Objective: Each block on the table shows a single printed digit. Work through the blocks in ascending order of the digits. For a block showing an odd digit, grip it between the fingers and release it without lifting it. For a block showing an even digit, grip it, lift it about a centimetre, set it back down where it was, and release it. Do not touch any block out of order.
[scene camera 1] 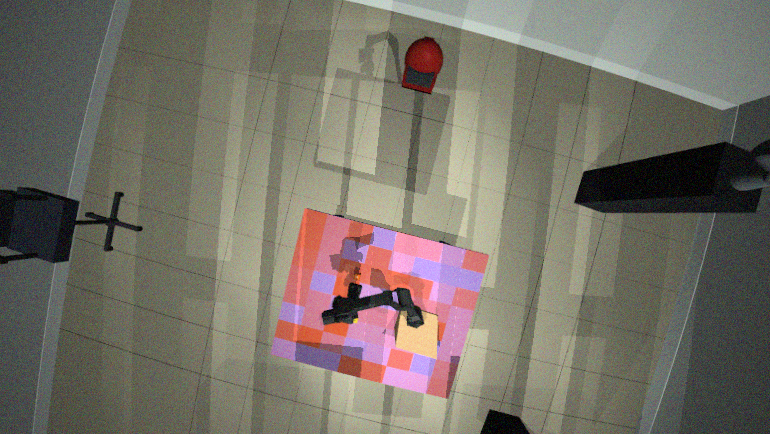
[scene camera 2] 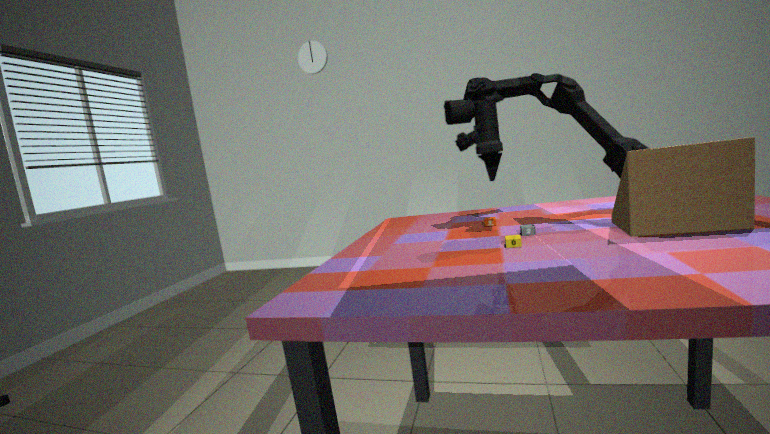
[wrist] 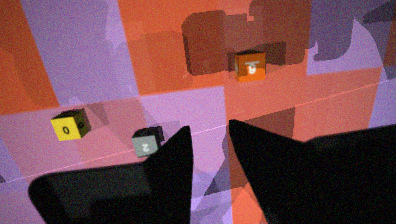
Note:
In view: the gripper [scene camera 2: 492, 180], a yellow block [wrist: 68, 126] and an orange block [wrist: 250, 66].
The gripper shows as well in the wrist view [wrist: 209, 129].

